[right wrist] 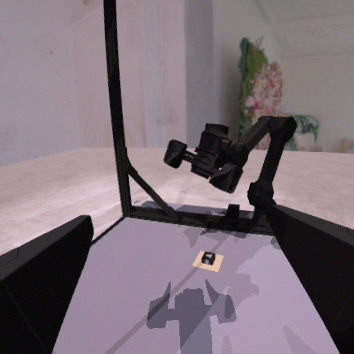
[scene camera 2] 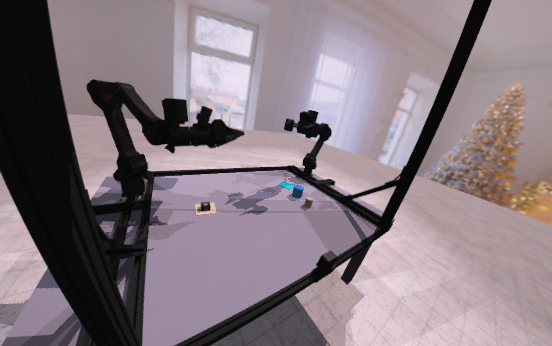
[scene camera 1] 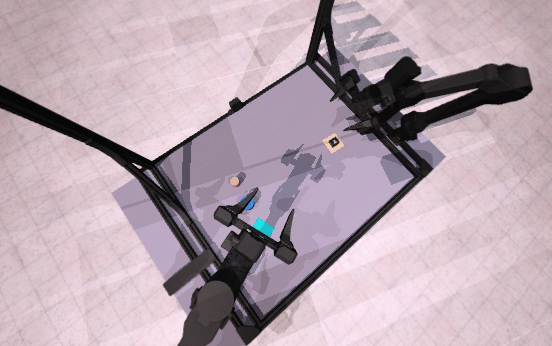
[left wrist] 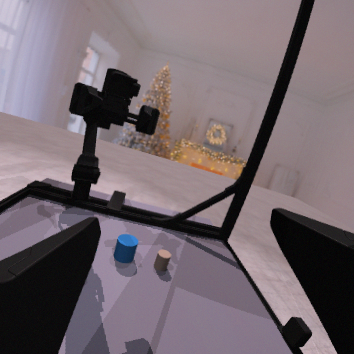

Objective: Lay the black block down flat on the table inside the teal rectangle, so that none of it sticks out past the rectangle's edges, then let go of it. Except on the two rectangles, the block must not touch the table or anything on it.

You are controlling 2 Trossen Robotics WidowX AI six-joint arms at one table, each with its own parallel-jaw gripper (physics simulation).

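Places are measured from the left arm's base along level axes (x right, y ahead, z up), in centimetres.
Pixels of known places: left gripper, fingertip midpoint: [right wrist: 188,169] [scene camera 2: 240,135] [scene camera 1: 337,116] [left wrist: 185,221]; right gripper, fingertip midpoint: [right wrist: 182,218] [scene camera 2: 293,126] [scene camera 1: 275,198] [left wrist: 126,110]; left arm's base at its link origin: [right wrist: 260,221] [scene camera 2: 133,192] [scene camera 1: 396,136]; right arm's base at its link origin: [scene camera 2: 306,174] [left wrist: 80,195].
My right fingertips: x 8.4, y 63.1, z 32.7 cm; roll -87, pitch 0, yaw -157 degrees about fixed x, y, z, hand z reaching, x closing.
Ahead of a thing's pixels: the offset from my right fingertips to its top centre. "spot": to the spot under its first point.
The small black block @[dy -38.7, dx +6.2, dz -32.7 cm] [scene camera 1: 334,142] [scene camera 2: 205,206] [right wrist: 208,258] rests on the pale tan rectangle @[spot: dy -36.1, dx +4.4, dz -34.5 cm] [scene camera 1: 331,149] [scene camera 2: 201,212] [right wrist: 205,267]. It has a lighter patch on top. The teal rectangle @[spot: dy +7.2, dx -4.4, dz -34.5 cm] [scene camera 1: 263,227] [scene camera 2: 286,185] lies bare; in scene camera 1 the right arm partly covers it. It does not show in the left wrist view. My left gripper [scene camera 1: 340,114] [scene camera 2: 242,133] [left wrist: 185,221] is open and empty, raised high above the table, to one side of the block. My right gripper [scene camera 1: 275,200] [right wrist: 182,218] is open and empty, high above the area near the teal rectangle.
A blue cylinder @[dy +6.8, dx +6.7, dz -29.4 cm] [scene camera 1: 248,202] [scene camera 2: 298,191] [left wrist: 125,248] stands close to the teal rectangle. A smaller tan cylinder @[dy +5.9, dx +16.5, dz -30.5 cm] [scene camera 1: 235,181] [scene camera 2: 308,202] [left wrist: 162,260] stands beyond it. A black frame with tall posts borders the table.
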